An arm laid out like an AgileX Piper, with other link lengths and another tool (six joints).
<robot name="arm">
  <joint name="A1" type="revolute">
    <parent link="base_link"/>
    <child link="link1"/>
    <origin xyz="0 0 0.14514"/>
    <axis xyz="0 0 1"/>
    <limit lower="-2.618" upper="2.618"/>
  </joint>
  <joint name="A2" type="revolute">
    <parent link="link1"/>
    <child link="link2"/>
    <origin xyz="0 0 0"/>
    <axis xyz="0 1 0"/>
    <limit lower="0" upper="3.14"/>
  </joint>
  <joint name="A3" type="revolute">
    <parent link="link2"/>
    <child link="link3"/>
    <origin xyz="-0.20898 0 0.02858"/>
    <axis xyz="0 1 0"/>
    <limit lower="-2.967" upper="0"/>
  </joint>
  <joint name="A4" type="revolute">
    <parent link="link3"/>
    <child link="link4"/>
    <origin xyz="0.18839 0 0.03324"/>
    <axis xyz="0.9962 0 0.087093"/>
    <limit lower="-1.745" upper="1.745"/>
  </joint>
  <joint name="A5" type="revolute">
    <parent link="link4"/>
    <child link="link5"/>
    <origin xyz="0 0 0"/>
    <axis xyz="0 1 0"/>
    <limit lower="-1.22" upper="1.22"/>
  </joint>
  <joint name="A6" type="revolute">
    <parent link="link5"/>
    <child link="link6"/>
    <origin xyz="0.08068 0 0.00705"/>
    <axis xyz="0.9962 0 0.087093"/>
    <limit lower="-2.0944" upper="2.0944"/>
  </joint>
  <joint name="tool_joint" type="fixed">
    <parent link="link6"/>
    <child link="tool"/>
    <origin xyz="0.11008 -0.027 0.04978" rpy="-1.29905 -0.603 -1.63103"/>
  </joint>
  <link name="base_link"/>
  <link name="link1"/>
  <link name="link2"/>
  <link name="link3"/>
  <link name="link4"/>
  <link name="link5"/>
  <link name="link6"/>
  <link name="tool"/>
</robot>
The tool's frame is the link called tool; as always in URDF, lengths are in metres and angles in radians.
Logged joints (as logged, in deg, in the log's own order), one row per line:
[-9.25 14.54 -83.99 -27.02 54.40 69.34]
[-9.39 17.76 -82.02 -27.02 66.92 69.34]
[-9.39 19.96 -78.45 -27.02 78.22 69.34]
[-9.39 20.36 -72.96 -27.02 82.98 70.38]
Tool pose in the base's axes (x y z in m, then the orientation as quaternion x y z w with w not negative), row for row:
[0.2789 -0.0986 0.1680 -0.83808 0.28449 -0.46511 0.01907]
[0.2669 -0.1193 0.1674 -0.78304 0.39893 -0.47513 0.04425]
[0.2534 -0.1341 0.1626 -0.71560 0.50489 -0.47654 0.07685]
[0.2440 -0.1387 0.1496 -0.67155 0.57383 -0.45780 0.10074]
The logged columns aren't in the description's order. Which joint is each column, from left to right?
Columns, left to right: A1, A5, A4, A3, A6, A2.
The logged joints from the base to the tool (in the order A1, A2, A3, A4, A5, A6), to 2 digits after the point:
[-9.25 69.34 -27.02 -83.99 14.54 54.40]
[-9.39 69.34 -27.02 -82.02 17.76 66.92]
[-9.39 69.34 -27.02 -78.45 19.96 78.22]
[-9.39 70.38 -27.02 -72.96 20.36 82.98]

